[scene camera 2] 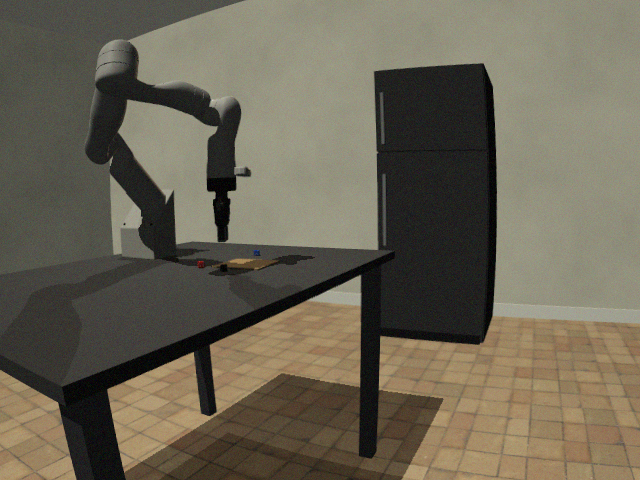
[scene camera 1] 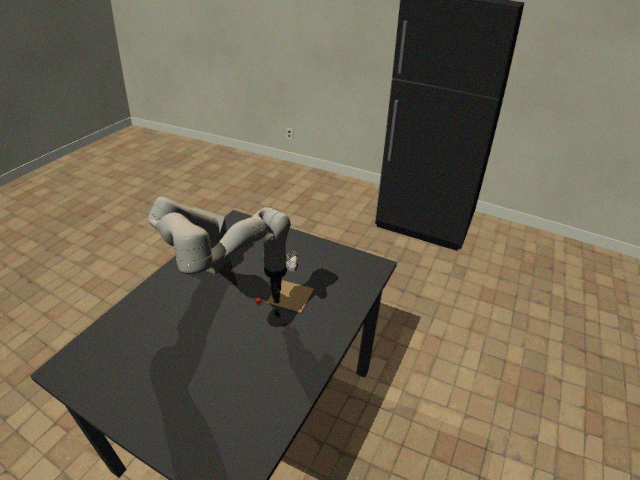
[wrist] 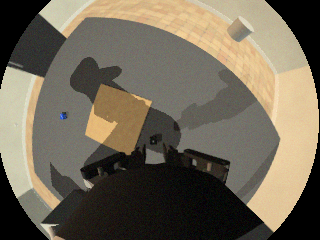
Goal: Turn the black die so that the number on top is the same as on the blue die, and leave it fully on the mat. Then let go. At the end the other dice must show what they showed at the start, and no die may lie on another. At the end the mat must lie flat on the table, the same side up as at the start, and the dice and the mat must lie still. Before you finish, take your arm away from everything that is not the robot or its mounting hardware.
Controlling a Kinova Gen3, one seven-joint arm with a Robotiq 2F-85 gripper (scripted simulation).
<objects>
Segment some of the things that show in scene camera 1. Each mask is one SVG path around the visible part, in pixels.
A tan mat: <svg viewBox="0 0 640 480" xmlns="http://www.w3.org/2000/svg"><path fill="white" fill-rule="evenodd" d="M282 280L280 303L273 303L271 295L267 304L302 313L314 288Z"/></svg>
</objects>
